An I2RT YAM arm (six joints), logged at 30 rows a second.
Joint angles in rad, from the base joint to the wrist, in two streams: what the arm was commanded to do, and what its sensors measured. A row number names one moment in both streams.
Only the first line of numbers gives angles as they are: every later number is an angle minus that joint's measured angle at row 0.
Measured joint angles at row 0:
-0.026, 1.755, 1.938, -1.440, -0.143, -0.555
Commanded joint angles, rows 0 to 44:
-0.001, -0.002, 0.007, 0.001, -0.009, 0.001
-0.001, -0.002, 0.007, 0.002, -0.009, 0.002
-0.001, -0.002, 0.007, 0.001, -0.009, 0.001
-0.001, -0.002, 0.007, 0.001, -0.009, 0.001
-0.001, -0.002, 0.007, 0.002, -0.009, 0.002
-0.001, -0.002, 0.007, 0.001, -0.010, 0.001
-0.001, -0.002, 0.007, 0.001, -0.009, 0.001
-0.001, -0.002, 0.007, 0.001, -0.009, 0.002
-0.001, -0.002, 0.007, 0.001, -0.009, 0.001
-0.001, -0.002, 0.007, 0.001, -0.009, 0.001
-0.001, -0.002, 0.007, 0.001, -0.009, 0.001
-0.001, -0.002, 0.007, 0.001, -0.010, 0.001
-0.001, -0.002, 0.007, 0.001, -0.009, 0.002
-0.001, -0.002, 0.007, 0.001, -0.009, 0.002
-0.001, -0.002, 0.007, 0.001, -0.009, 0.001
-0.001, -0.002, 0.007, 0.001, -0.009, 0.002
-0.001, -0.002, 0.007, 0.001, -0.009, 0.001
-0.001, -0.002, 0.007, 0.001, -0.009, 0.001
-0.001, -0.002, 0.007, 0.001, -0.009, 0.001
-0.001, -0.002, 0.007, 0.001, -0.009, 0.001
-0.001, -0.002, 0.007, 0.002, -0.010, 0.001
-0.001, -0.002, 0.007, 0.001, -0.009, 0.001
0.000, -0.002, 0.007, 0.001, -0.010, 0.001
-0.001, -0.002, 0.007, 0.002, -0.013, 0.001
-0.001, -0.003, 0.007, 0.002, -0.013, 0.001
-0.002, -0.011, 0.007, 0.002, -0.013, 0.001
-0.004, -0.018, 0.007, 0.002, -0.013, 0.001
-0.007, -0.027, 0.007, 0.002, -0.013, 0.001
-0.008, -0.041, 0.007, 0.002, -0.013, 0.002
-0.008, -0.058, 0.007, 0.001, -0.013, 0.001
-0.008, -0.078, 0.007, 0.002, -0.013, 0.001
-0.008, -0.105, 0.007, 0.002, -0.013, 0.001
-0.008, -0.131, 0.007, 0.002, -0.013, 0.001
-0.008, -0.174, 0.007, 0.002, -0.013, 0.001
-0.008, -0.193, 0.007, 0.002, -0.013, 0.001
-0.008, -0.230, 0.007, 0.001, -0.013, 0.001
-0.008, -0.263, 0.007, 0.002, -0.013, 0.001
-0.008, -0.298, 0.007, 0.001, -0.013, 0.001
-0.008, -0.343, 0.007, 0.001, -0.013, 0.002
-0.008, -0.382, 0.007, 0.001, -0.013, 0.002
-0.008, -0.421, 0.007, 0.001, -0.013, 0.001
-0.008, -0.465, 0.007, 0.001, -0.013, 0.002
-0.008, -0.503, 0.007, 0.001, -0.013, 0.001
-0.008, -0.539, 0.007, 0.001, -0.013, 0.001
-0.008, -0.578, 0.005, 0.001, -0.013, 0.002
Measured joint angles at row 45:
0.000, -0.495, 0.000, 0.001, -0.001, 0.000
